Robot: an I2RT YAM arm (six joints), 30 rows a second.
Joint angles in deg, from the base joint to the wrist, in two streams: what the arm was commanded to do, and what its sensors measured. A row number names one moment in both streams.
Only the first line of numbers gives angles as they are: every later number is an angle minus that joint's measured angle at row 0.
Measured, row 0:
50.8, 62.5, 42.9, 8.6, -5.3, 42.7
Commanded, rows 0 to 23:
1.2, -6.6, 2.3, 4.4, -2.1, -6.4
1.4, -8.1, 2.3, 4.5, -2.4, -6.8
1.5, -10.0, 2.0, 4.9, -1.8, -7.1
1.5, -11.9, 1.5, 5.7, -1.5, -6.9
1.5, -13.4, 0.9, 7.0, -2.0, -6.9
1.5, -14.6, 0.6, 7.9, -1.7, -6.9
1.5, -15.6, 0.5, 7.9, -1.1, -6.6
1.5, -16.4, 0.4, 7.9, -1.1, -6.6
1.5, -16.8, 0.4, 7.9, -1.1, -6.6
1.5, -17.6, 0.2, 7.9, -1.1, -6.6
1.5, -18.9, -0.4, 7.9, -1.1, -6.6
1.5, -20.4, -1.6, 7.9, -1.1, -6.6
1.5, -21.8, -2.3, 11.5, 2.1, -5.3
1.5, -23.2, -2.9, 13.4, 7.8, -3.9
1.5, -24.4, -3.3, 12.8, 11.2, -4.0
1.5, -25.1, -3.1, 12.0, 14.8, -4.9
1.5, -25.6, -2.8, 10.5, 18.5, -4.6
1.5, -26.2, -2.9, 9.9, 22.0, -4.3
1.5, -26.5, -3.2, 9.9, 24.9, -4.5
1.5, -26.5, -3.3, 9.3, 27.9, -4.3
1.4, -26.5, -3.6, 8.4, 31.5, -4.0
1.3, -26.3, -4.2, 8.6, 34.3, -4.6
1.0, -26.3, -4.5, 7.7, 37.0, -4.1
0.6, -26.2, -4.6, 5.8, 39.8, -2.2
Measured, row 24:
1.3, -25.8, -4.1, 5.2, 26.6, -3.8
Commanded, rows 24 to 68:
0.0, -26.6, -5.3, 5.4, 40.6, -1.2
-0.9, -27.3, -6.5, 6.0, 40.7, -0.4
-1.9, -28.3, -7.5, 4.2, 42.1, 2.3
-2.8, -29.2, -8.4, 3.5, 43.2, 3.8
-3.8, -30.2, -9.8, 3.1, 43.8, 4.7
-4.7, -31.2, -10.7, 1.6, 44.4, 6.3
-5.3, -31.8, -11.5, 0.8, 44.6, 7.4
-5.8, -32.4, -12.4, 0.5, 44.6, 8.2
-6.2, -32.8, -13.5, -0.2, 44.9, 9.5
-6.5, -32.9, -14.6, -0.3, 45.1, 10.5
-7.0, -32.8, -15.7, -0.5, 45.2, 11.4
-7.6, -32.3, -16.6, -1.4, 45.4, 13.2
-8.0, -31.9, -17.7, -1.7, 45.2, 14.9
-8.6, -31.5, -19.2, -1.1, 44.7, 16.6
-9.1, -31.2, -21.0, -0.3, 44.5, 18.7
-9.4, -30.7, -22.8, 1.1, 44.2, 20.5
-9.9, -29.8, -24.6, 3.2, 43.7, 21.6
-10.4, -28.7, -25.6, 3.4, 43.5, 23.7
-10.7, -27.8, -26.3, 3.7, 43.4, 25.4
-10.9, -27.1, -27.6, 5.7, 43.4, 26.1
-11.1, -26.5, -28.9, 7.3, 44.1, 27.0
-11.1, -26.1, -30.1, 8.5, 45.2, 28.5
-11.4, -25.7, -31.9, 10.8, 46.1, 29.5
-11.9, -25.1, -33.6, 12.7, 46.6, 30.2
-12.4, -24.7, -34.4, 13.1, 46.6, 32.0
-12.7, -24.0, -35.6, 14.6, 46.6, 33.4
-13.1, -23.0, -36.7, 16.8, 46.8, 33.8
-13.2, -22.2, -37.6, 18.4, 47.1, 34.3
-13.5, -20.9, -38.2, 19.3, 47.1, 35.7
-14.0, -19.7, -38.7, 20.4, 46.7, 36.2
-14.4, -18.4, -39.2, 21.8, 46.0, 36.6
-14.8, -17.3, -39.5, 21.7, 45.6, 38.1
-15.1, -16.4, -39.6, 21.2, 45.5, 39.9
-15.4, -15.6, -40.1, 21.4, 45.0, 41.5
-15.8, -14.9, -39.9, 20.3, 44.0, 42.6
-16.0, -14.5, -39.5, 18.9, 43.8, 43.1
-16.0, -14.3, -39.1, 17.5, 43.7, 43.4
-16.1, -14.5, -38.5, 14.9, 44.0, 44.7
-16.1, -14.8, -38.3, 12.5, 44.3, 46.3
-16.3, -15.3, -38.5, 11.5, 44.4, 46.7
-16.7, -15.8, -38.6, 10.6, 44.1, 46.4
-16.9, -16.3, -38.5, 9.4, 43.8, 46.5
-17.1, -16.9, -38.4, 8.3, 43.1, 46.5
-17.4, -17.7, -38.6, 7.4, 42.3, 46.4
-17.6, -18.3, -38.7, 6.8, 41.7, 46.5
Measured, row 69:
-16.9, -16.7, -39.7, 10.5, 42.3, 44.7
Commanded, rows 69 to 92:
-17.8, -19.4, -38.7, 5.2, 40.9, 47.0
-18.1, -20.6, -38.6, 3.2, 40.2, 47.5
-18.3, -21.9, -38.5, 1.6, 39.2, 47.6
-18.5, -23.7, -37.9, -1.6, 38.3, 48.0
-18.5, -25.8, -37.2, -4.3, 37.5, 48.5
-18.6, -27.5, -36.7, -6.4, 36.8, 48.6
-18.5, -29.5, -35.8, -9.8, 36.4, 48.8
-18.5, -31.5, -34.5, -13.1, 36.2, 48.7
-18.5, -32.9, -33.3, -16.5, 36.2, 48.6
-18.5, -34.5, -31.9, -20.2, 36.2, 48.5
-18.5, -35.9, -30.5, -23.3, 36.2, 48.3
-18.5, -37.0, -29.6, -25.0, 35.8, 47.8
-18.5, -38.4, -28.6, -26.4, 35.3, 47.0
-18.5, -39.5, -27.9, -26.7, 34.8, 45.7
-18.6, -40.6, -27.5, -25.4, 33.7, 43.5
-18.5, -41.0, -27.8, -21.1, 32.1, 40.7
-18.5, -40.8, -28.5, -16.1, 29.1, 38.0
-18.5, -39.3, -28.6, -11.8, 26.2, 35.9
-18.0, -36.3, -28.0, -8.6, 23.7, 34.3
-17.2, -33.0, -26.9, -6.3, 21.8, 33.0
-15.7, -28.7, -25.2, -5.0, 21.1, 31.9
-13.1, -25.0, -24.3, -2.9, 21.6, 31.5
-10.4, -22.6, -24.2, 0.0, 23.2, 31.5
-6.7, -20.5, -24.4, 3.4, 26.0, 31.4
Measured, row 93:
-11.9, -24.2, -25.7, -6.4, 26.7, 35.0
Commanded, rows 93 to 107:
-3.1, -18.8, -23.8, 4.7, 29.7, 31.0
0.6, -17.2, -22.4, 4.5, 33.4, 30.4
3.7, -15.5, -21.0, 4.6, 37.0, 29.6
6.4, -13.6, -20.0, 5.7, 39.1, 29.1
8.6, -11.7, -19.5, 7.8, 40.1, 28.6
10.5, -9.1, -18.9, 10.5, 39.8, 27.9
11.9, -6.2, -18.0, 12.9, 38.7, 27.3
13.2, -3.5, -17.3, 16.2, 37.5, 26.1
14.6, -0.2, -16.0, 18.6, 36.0, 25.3
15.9, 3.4, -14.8, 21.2, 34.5, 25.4
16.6, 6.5, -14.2, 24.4, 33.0, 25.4
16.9, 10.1, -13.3, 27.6, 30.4, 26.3
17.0, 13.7, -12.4, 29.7, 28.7, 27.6
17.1, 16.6, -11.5, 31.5, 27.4, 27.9
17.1, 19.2, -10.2, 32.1, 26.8, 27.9
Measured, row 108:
16.7, 14.6, -12.3, 23.1, 30.6, 27.4
